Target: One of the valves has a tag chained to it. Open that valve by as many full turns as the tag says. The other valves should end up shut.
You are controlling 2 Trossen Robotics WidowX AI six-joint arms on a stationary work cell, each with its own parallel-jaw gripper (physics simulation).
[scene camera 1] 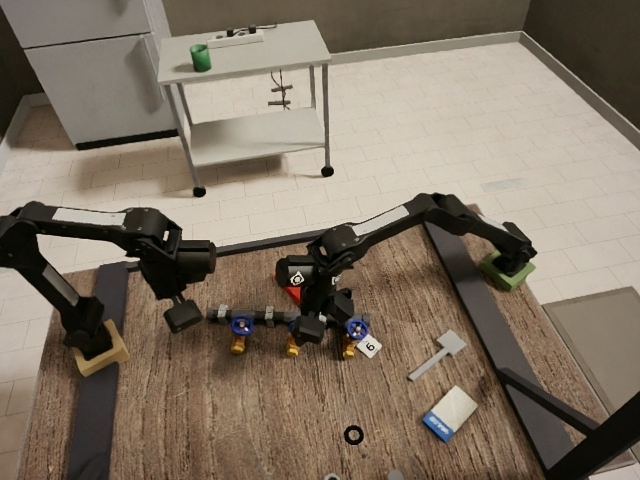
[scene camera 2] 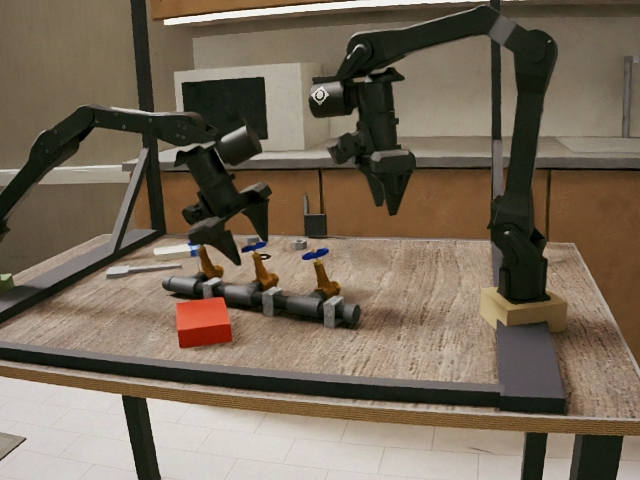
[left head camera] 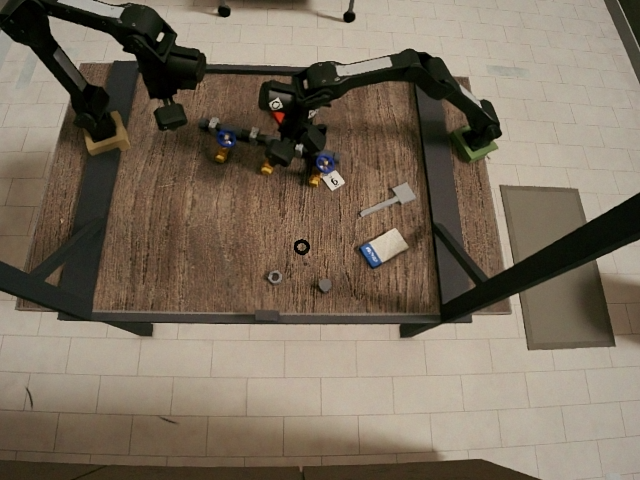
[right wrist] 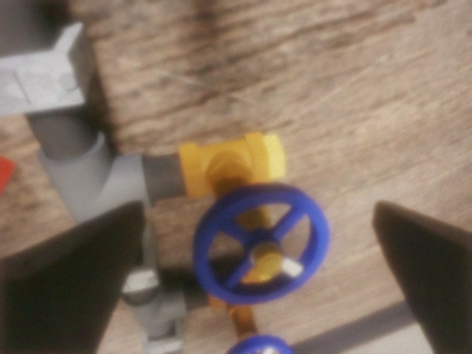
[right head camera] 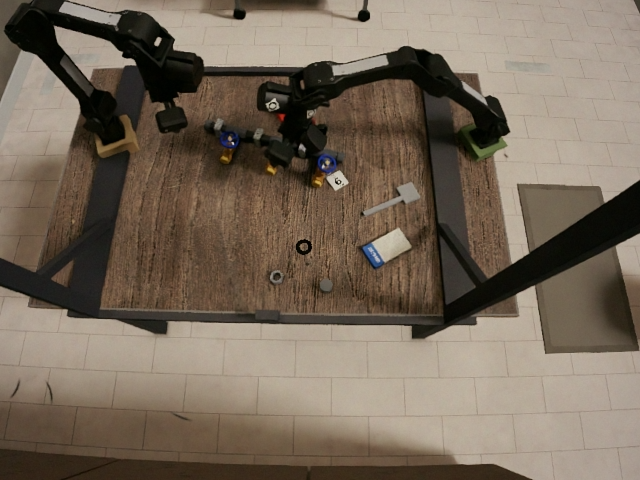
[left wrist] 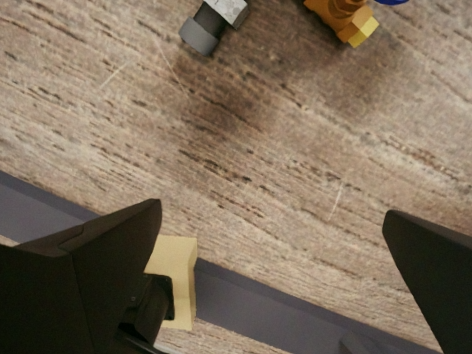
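Pixels of known places: left gripper, fingertip midpoint: [scene camera 2: 385, 210] [left wrist: 272, 215]; right gripper, fingertip midpoint: [scene camera 2: 253, 253] [right wrist: 258, 212]; left arm's base, link origin: [scene camera 1: 96, 344] [scene camera 2: 523, 295] [left head camera: 102, 130] [right head camera: 112, 133] [left wrist: 145, 295]; right arm's base, link origin: [scene camera 1: 508, 264] [left head camera: 476, 139] [right head camera: 484, 137].
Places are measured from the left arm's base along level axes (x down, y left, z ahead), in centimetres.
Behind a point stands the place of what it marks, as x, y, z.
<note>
Three orange valves with blue wheels stand on a grey pipe. The tagged valve [left head camera: 325, 163] @[-5.1, -34.2, 49.8] [scene camera 1: 357, 329] @[-5.1, -34.1, 49.7] is rightmost in the head views; its white tag [left head camera: 333, 180] @[4.1, -34.9, 52.7] [right head camera: 337, 180] @[4.1, -35.0, 52.8] [scene camera 1: 369, 346] @[4.1, -35.1, 52.8] reads 6. My open right gripper [scene camera 2: 252, 252] @[-3.1, -26.3, 39.9] [right wrist: 258, 212] @[-3.1, -26.3, 39.9] is empty over the middle valve [scene camera 2: 264, 276] @[0.7, -23.9, 38.3] [right wrist: 267, 257] @[-5.1, -26.2, 40.3], its fingers apart on either side of the wheel in the right wrist view. The arm hides most of that wheel from above. The third valve [left head camera: 225, 138] @[-5.1, -18.4, 29.4] [scene camera 1: 241, 325] @[-5.1, -18.4, 29.4] [scene camera 2: 325, 279] @[-0.2, -16.4, 28.3] stands at the pipe's left end. My left gripper [scene camera 2: 386, 206] @[-12.2, -12.2, 18.6] [left wrist: 272, 215] @[-12.2, -12.2, 18.6] is open and empty, high left of the pipe.
A red block [scene camera 2: 203, 321] @[1.5, -6.8, 48.8] lies behind the pipe, partly under the right arm in the head views. A grey mallet-like tool [left head camera: 403, 193] @[3.4, -45.6, 68.6], a blue and white box [left head camera: 383, 248] @[3.0, -57.6, 56.3], a black ring [left head camera: 301, 246] @[4.4, -48.1, 37.5], a nut [left head camera: 274, 277] @[3.5, -53.6, 28.2] and a grey piece [left head camera: 324, 285] @[2.5, -60.8, 38.7] lie nearer the front.
</note>
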